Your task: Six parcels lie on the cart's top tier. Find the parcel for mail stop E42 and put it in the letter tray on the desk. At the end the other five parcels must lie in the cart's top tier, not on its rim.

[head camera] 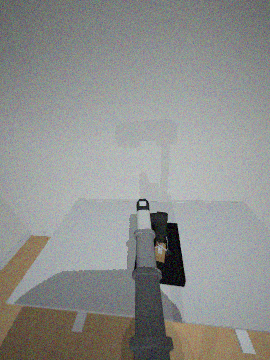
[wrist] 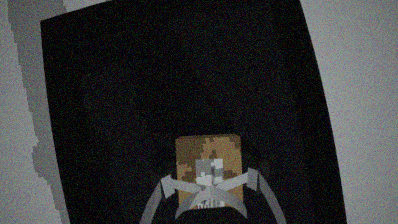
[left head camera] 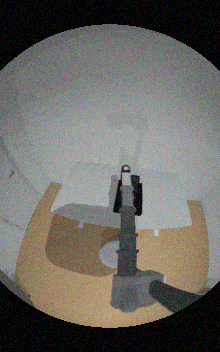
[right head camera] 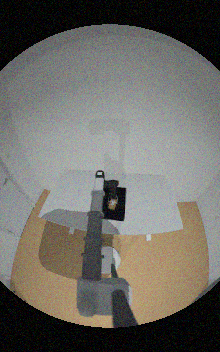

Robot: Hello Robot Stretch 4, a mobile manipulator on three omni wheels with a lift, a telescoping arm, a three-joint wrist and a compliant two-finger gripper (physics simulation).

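Places are measured from the robot's base along level axes (x ahead, y left, z up), in metres.
Where they show: gripper, fingertip midpoint: [head camera: 160, 253] [wrist: 210, 169] [right head camera: 112, 204]; robot's base, origin of the base link: [left head camera: 114, 253] [right head camera: 104, 258].
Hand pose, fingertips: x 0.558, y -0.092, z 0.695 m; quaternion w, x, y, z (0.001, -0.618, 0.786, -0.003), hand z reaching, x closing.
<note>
Each offset is from my fingertips to the top centre of the thing. Level surfaces: height alone.
My gripper [head camera: 161, 247] [right head camera: 113, 200] [wrist: 210, 169] is shut on a brown parcel {0.004 m back, 0.002 m left, 0.050 m up} [head camera: 160, 255] [right head camera: 112, 205] [wrist: 215, 148] with a white label, partly covered by the fingers; its text is not readable. The parcel is over the black letter tray {0.016 m ahead, 0.009 m left, 0.062 m up} [head camera: 175, 272] [right head camera: 120, 212] [wrist: 100, 100], inside its outline in the wrist view. I cannot tell whether it touches the tray's floor. In the left head view the arm hides the gripper and parcel. The cart and the other five parcels do not show.
The pale desk {0.003 m down} [head camera: 220, 270] [left head camera: 165, 210] [right head camera: 150, 215] [wrist: 370, 100] lies around the tray, with a wall behind it. The telescoping arm [head camera: 149, 300] [left head camera: 128, 250] [right head camera: 93, 250] reaches over the desk's front edge. A round light object [left head camera: 108, 254] is beside the arm below.
</note>
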